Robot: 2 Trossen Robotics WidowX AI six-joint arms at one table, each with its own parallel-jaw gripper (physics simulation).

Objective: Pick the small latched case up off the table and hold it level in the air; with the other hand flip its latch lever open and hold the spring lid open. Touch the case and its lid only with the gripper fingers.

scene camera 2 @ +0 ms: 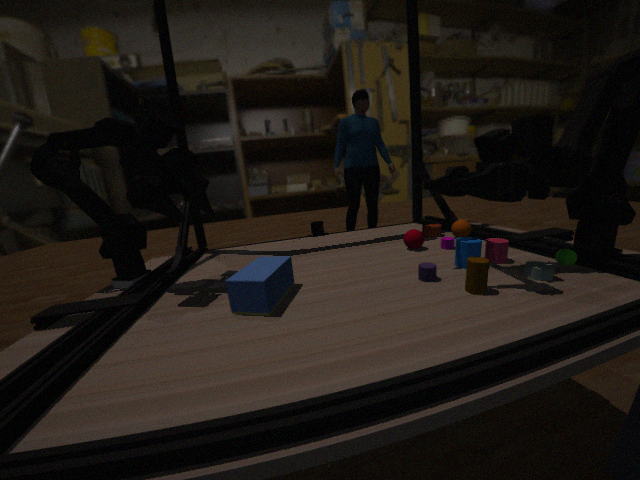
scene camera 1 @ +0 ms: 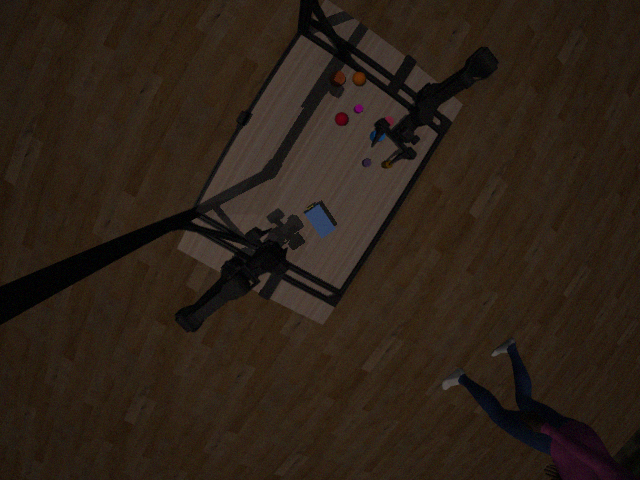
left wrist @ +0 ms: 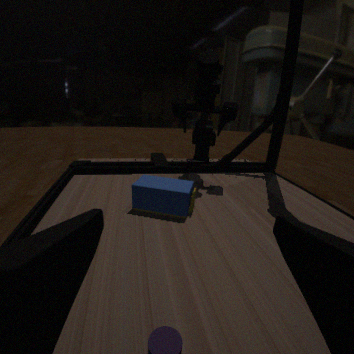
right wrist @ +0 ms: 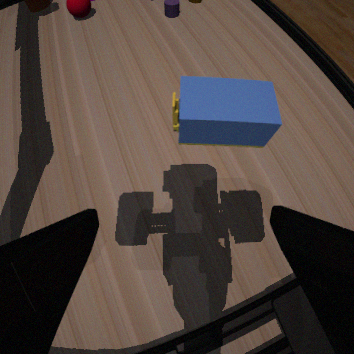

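Pixels of known places: left gripper, between the fingertips: [scene camera 2: 434,186] [scene camera 1: 380,156] [left wrist: 191,221]; right gripper, between the fingertips: [scene camera 2: 199,217] [scene camera 1: 279,238] [left wrist: 200,133] [right wrist: 184,216]; left arm's base, origin of its link: [scene camera 2: 593,249]; right arm's base, origin of its link: [scene camera 2: 132,275] [scene camera 1: 235,265] [left wrist: 200,158].
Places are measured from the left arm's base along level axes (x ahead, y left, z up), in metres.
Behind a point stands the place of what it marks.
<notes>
The blue case [scene camera 1: 320,221] {x 0.686, y 0.021, z 0.041 m} [scene camera 2: 261,284] {x 0.672, y 0.089, z 0.036 m} [left wrist: 162,196] {x 0.650, y 0.022, z 0.024 m} [right wrist: 227,105] {x 0.698, y 0.015, z 0.041 m} lies flat on the table, lid shut. Its yellow latch lever [scene camera 1: 310,207] {x 0.671, y -0.046, z 0.032 m} [left wrist: 193,200] {x 0.659, y -0.045, z 0.013 m} [right wrist: 175,112] {x 0.682, y -0.046, z 0.022 m} is on one short end, at the case's left end in the right wrist view. My right gripper [right wrist: 184,216] {x 0.830, y -0.072, z 0.134 m} is open and empty, pointing down above the table beside the case and apart from it; its shadow falls near the case's long side. My left gripper [scene camera 1: 382,153] {x 0.359, y 0.000, z 0.155 m} [left wrist: 191,221] {x 0.359, y 0.000, z 0.155 m} is open and empty, high over the small objects at the far end, well away from the case.
A purple cylinder [scene camera 2: 427,271] {x 0.382, y 0.024, z 0.002 m} [left wrist: 165,341] {x 0.375, y 0.009, z 0.009 m}, a brown cylinder [scene camera 2: 476,275] {x 0.331, y 0.089, z 0.015 m}, a blue object [scene camera 2: 467,253] {x 0.278, y -0.016, z 0.015 m}, a pink cylinder [scene camera 2: 497,250] {x 0.204, y -0.027, z 0.010 m}, a red ball [scene camera 1: 341,119] {x 0.329, y -0.189, z 0.033 m} [scene camera 2: 413,239] {x 0.331, y -0.166, z 0.014 m} and an orange ball [scene camera 1: 359,78] {x 0.157, y -0.249, z 0.035 m} [scene camera 2: 461,227] {x 0.161, y -0.228, z 0.019 m} stand toward the left arm. Black frame rails edge the table.
</notes>
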